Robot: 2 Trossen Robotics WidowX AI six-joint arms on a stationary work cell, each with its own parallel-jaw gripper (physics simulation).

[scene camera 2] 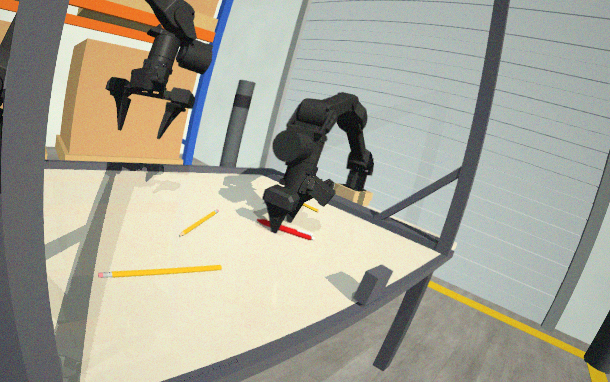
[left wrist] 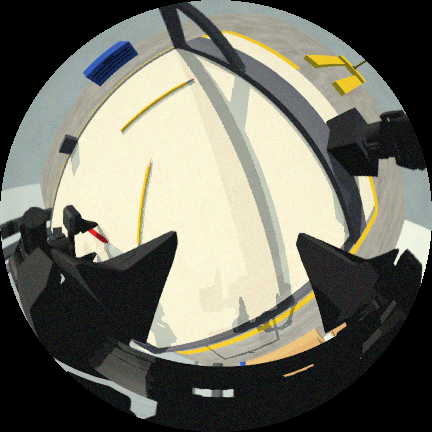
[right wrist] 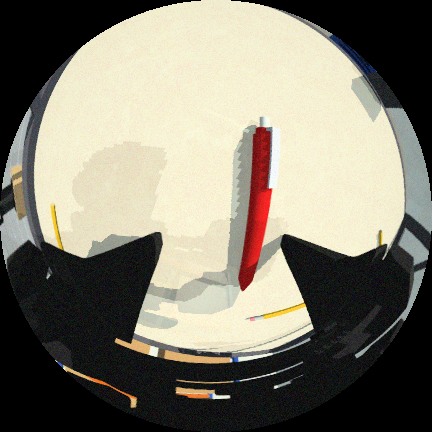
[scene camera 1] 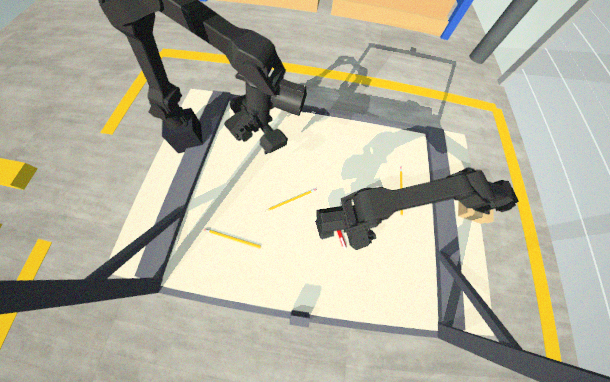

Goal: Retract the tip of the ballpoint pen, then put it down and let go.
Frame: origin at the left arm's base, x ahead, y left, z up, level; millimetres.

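Seen in the pictures: left gripper, fingertip midpoint: [scene camera 2: 138, 134] [left wrist: 240, 238] [scene camera 1: 257, 143]; right gripper, fingertip midpoint: [scene camera 2: 281, 227] [left wrist: 95, 238] [right wrist: 224, 240]; left arm's base, link origin: [left wrist: 368, 140] [scene camera 1: 176, 121]; right arm's base, link origin: [scene camera 2: 354, 188].
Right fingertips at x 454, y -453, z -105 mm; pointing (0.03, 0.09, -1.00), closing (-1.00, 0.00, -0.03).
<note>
Offsets run from my right fingertips to a thing's top centre. Level surfaces: height alone.
The red ballpoint pen {14 mm up, 19 mm back, 12 mm right} [scene camera 1: 342, 240] [scene camera 2: 298, 233] [left wrist: 98, 235] [right wrist: 260, 205] lies on the pale table top {1 mm down} [scene camera 1: 375, 285] [scene camera 2: 250, 320]. In the right wrist view its white button sticks out at the far end beside the white clip, and its dark red pointed end is toward the gripper; no separate writing point can be made out. My right gripper [scene camera 2: 282, 225] [right wrist: 224, 240] is open and empty, low over the pen, with the pen's pointed half between and below the spread fingers. My left gripper [scene camera 1: 256, 134] [scene camera 2: 139, 133] [left wrist: 240, 238] is open and empty, high above the table's back left part.
Three yellow pencils lie on the table: one near the middle [scene camera 1: 292, 199] [scene camera 2: 199, 223], one at the front left [scene camera 1: 235, 238] [scene camera 2: 160, 271], and one partly behind the right arm [scene camera 1: 401, 180] [scene camera 2: 311, 207]. A grey block {56 mm up, 205 mm back, 222 mm right} [scene camera 1: 300, 318] [scene camera 2: 374, 285] stands at the front edge. Dark frame bars border the table.
</note>
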